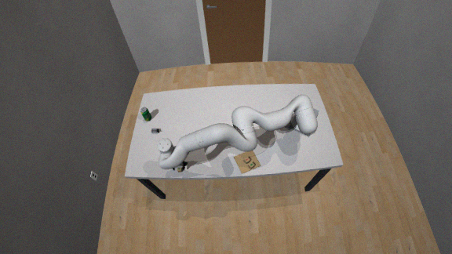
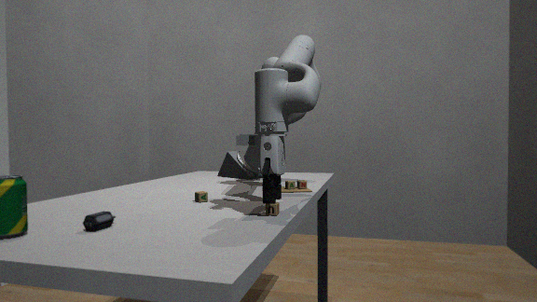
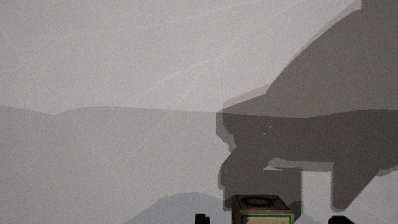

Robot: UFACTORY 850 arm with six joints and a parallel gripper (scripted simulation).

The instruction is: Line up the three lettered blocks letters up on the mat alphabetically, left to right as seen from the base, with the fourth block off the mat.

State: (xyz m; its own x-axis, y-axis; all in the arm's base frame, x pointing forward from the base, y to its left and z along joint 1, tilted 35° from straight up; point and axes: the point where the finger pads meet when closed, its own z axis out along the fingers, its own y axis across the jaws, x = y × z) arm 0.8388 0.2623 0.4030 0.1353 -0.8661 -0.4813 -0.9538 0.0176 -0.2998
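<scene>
The mat is 450 mm behind my hand, 100 mm to the right of it and 50 mm below it. The rest, counted from my hand: can: 430 mm to the right, 380 mm ahead, 10 mm above; then black object: 300 mm to the right, 260 mm ahead, 30 mm below.
</scene>
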